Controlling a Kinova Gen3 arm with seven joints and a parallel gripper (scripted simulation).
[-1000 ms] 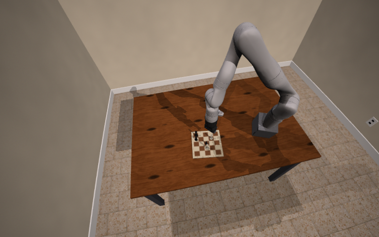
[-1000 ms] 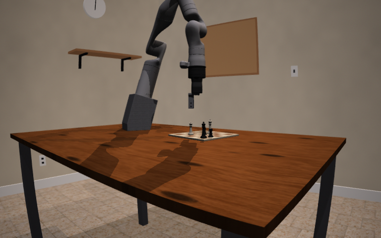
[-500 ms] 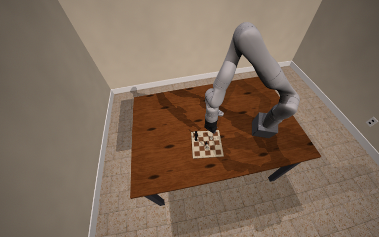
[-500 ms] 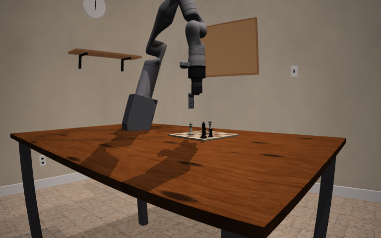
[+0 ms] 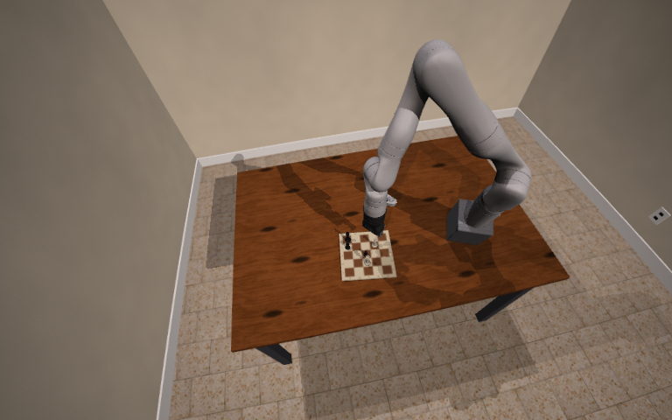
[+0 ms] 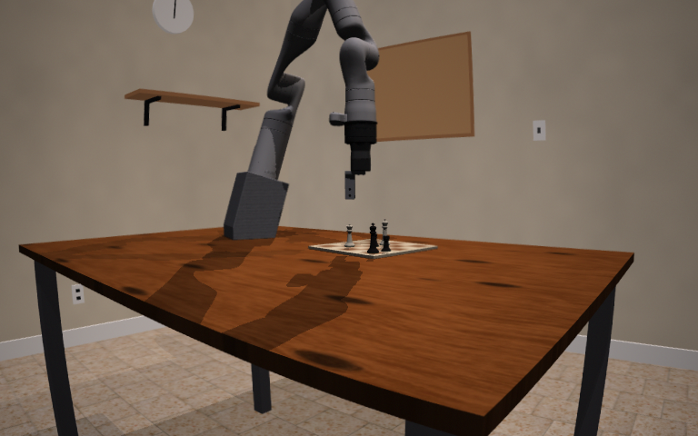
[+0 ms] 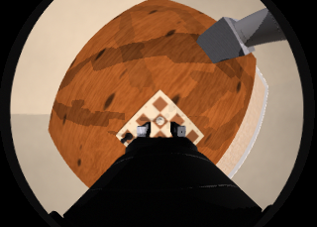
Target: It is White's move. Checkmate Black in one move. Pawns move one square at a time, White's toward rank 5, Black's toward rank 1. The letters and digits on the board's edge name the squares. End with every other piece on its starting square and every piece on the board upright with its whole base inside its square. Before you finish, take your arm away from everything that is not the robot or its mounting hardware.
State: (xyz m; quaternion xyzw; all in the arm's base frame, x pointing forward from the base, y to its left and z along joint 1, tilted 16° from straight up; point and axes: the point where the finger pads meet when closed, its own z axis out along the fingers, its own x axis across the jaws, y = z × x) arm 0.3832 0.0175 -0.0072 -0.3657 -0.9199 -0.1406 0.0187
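The small white piece lies 100 mm below my hand. Round my hand: tall black piece: 110 mm ahead, 30 mm to the right, 100 mm below; then tall white piece: 40 mm ahead, 80 mm to the left, 100 mm below; then chessboard: 40 mm ahead, 40 mm to the left, 130 mm below.
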